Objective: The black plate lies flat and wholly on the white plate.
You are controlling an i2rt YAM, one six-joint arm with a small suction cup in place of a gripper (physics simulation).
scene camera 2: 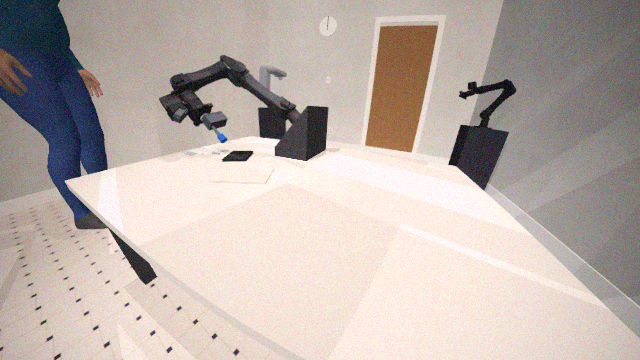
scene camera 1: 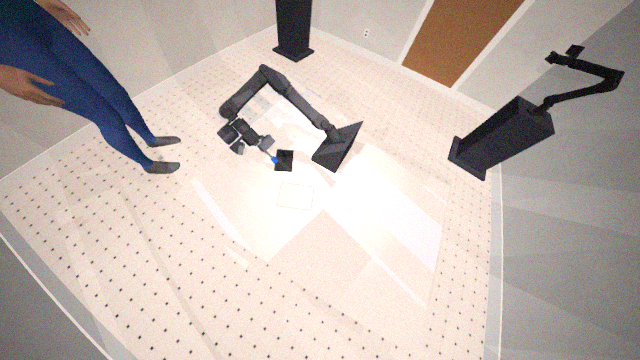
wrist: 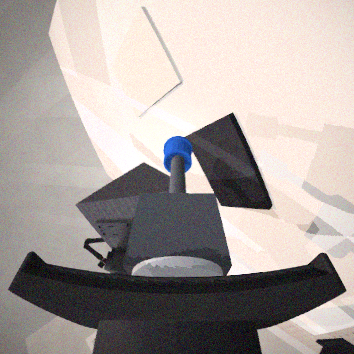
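Seen in the pictures: end effector, tool point: [scene camera 2: 224,140] [scene camera 1: 276,161] [wrist: 177,148]; arm's base, origin of the base link: [scene camera 2: 302,125] [scene camera 1: 336,139].
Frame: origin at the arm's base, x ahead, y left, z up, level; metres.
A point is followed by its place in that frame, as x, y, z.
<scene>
The black plate [scene camera 1: 286,162] {0.227, -0.165, -0.121} [scene camera 2: 238,156] {0.242, -0.164, -0.121} [wrist: 232,167] {0.232, -0.201, -0.121} lies flat on the table [scene camera 2: 320,260] {0.526, 0.366, -0.131}, beside the white plate and apart from it. The white plate [scene camera 1: 295,196] {0.355, 0.001, -0.125} [scene camera 2: 242,175] {0.368, 0.010, -0.125} [wrist: 147,62] {0.365, -0.038, -0.125} lies flat on the table, very pale against the bright top. My gripper, a blue suction cup [scene camera 1: 274,160] [scene camera 2: 222,138] [wrist: 178,150] on a thin rod, is open and holds nothing. It hangs tilted above the table, close to one side of the black plate; a gap shows between them in scene camera 2. In the wrist view the cup overlaps one corner of the black plate.
My arm's black wedge-shaped base [scene camera 1: 332,152] {0.108, 0.036, 0.028} [scene camera 2: 305,135] {0.105, 0.083, -0.025} stands on the table near the black plate. A person [scene camera 1: 95,95] [scene camera 2: 50,95] stands on the left. A black pedestal [scene camera 1: 500,137] [scene camera 2: 479,150] with another arm stands on the right, and another pedestal [scene camera 1: 294,30] stands behind.
</scene>
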